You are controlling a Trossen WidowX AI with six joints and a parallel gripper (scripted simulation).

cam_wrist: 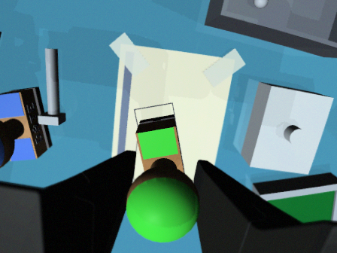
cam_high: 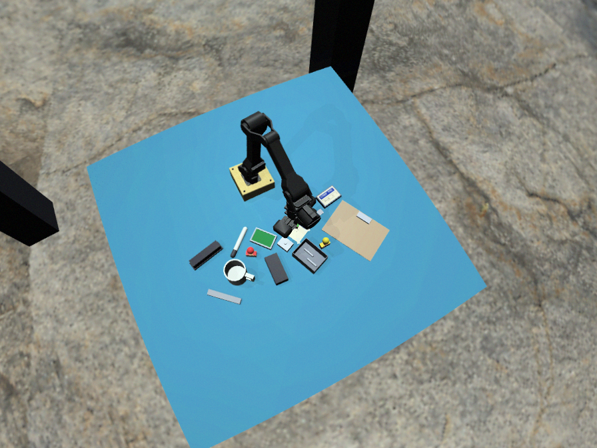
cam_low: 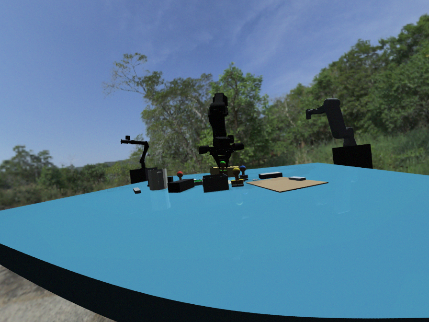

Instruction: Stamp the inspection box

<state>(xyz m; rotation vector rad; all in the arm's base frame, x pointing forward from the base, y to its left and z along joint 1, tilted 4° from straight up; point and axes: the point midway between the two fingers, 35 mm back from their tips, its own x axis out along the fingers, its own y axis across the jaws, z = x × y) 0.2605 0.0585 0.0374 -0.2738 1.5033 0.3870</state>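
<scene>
The cream card is 6 cm below my gripper tip. From my gripper tip the other things lie so: green-knobbed stamp: 1 cm below, 1 cm behind; then dark tray: 13 cm ahead, 5 cm below; then blue-knobbed stamp: 8 cm to the left, 4 cm below, 4 cm behind.
</scene>
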